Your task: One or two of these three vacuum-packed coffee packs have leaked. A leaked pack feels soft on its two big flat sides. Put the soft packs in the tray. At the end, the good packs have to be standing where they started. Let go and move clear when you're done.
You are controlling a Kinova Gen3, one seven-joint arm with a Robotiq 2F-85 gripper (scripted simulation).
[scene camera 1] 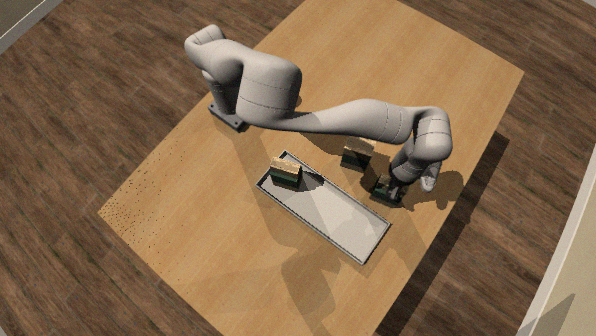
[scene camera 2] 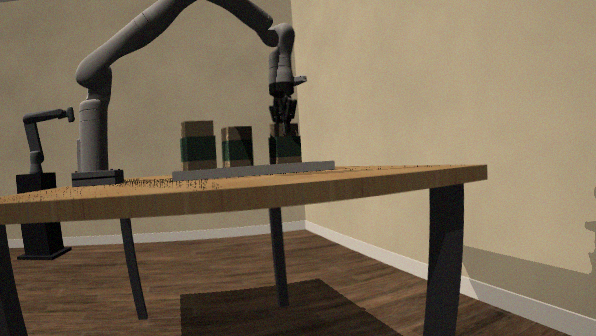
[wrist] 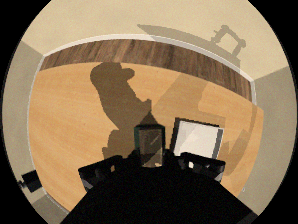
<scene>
grey tray: scene camera 1; scene camera 2 227,172; wrist
same spot on grey tray: [wrist: 206,141] = [scene camera 1: 357,242]
</scene>
